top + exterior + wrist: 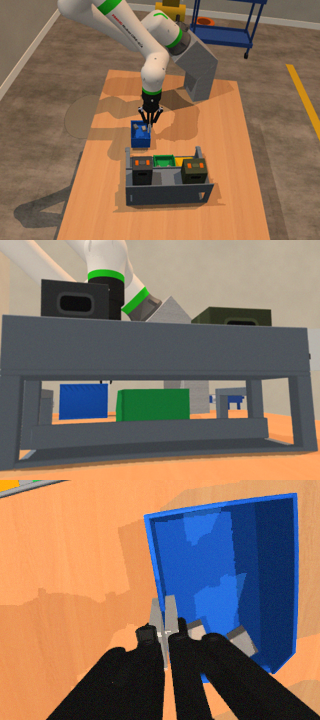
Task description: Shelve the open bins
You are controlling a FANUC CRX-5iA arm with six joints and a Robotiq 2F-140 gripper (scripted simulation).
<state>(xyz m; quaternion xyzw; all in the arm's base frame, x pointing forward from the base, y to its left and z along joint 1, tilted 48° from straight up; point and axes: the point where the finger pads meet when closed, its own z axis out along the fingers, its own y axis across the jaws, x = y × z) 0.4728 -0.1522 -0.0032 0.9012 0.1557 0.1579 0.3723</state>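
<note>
My gripper is now 50 mm to the left of the blue bin and 40 mm above it. Round my hand: black box (330 mm ahead, 10 mm to the left, 60 mm above); olive box (290 mm ahead, 230 mm to the left, 50 mm above); green bin (210 mm ahead, 100 mm to the left, 60 mm below).
</note>
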